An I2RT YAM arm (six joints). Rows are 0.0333 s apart.
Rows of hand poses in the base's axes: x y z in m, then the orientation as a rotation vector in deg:
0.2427, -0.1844, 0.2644, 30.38, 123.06, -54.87
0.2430, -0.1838, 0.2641, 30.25, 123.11, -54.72
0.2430, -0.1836, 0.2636, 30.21, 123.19, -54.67
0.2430, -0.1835, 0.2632, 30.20, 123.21, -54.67
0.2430, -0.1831, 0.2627, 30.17, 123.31, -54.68
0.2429, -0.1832, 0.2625, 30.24, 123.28, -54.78
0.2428, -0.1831, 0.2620, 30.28, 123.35, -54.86
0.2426, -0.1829, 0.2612, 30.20, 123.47, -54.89
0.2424, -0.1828, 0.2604, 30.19, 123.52, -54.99
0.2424, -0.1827, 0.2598, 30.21, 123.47, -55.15
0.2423, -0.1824, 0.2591, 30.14, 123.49, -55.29
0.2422, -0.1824, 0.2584, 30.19, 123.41, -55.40
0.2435, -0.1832, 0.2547, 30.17, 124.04, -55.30
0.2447, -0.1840, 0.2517, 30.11, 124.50, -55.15
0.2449, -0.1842, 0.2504, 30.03, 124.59, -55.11
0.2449, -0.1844, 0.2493, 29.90, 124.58, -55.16
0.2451, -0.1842, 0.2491, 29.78, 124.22, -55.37
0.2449, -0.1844, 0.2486, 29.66, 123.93, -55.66
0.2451, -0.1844, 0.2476, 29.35, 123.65, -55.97
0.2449, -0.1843, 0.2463, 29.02, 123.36, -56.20
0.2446, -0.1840, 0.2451, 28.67, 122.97, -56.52
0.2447, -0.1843, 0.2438, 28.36, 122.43, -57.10
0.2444, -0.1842, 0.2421, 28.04, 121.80, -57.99
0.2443, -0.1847, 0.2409, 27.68, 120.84, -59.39
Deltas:
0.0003, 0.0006, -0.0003, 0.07, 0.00, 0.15
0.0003, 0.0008, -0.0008, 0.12, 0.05, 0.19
0.0003, 0.0009, -0.0012, 0.12, 0.07, 0.19
0.0003, 0.0013, -0.0017, 0.15, 0.16, 0.20
0.0002, 0.0012, -0.0019, 0.10, 0.17, 0.11
0.0001, 0.0013, -0.0024, 0.10, 0.26, 0.05
-0.0001, 0.0015, -0.0032, 0.11, 0.38, 0.08
-0.0003, 0.0016, -0.0040, 0.07, 0.47, 0.04
-0.0003, 0.0017, -0.0046, -0.04, 0.49, -0.03
-0.0004, 0.0020, -0.0053, -0.13, 0.58, -0.04
-0.0005, 0.0020, -0.0060, -0.22, 0.55, -0.11
0.0008, 0.0012, -0.0097, 0.11, 1.04, -0.12
0.0020, 0.0004, -0.0127, 0.37, 1.38, -0.06
0.0022, 0.0002, -0.0140, 0.41, 1.45, 0.00
0.0022, 0.0000, -0.0151, 0.33, 1.48, 0.08
0.0024, 0.0002, -0.0153, 0.02, 1.28, 0.11
0.0022, 0.0000, -0.0158, -0.31, 1.17, 0.11
0.0024, 0.0000, -0.0168, -0.70, 1.11, 0.24
0.0022, 0.0001, -0.0181, -1.06, 1.01, 0.41
0.0019, 0.0004, -0.0193, -1.53, 0.87, 0.57
0.0020, 0.0001, -0.0206, -2.19, 0.71, 0.61
0.0017, 0.0002, -0.0223, -3.08, 0.60, 0.54
0.0016, -0.0003, -0.0235, -4.42, 0.46, 0.33

